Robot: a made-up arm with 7 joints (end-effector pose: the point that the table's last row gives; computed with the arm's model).
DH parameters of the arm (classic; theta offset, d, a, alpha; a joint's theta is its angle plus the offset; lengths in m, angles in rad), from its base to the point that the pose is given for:
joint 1: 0 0.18 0 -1.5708
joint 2: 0 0 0 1.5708
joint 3: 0 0.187 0.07 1.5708
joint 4: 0 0 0.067 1.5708
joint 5: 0 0.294 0 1.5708
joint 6: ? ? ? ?
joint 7: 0 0.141 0 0
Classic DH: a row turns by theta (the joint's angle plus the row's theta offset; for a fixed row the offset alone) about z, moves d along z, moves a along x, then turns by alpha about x.
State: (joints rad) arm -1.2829 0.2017 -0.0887 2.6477 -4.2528 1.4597 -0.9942
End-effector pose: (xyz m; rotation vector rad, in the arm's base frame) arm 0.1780 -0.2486 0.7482 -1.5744 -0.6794 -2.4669
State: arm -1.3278 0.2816 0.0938 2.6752 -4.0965 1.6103 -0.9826
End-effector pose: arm 0.1895 -0.2295 0.7381 -1.2799 -0.8771 -2.2586
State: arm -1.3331 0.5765 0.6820 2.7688 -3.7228 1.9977 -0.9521
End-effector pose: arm 0.1300 -0.2366 0.6989 -0.2049 -1.2825 -1.7646
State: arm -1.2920 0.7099 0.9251 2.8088 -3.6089 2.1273 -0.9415
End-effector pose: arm 0.0960 -0.2798 0.6599 0.2677 -1.3566 -1.6308
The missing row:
joint 6: 0 0 0.11 -1.5708
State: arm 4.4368 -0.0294 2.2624 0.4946 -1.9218 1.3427 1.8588
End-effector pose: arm 0.3786 0.0482 0.0316 1.7324 0.0912 1.1838
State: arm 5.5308 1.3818 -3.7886 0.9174 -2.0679 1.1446 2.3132
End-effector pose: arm 0.1927 0.3071 0.5234 -1.5537 0.4853 -0.8483
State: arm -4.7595 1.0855 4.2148 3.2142 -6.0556 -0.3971 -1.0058
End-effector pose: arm -0.1472 0.5202 0.3903 -1.2103 0.8874 1.7721
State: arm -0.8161 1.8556 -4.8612 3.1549 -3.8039 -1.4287 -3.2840
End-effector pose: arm 0.3146 -0.1782 -0.0384 -2.1938 0.9993 -0.2869
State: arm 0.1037 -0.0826 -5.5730 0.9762 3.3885 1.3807 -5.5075
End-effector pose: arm 0.3731 0.3621 0.3111 0.2023 0.7909 1.4464
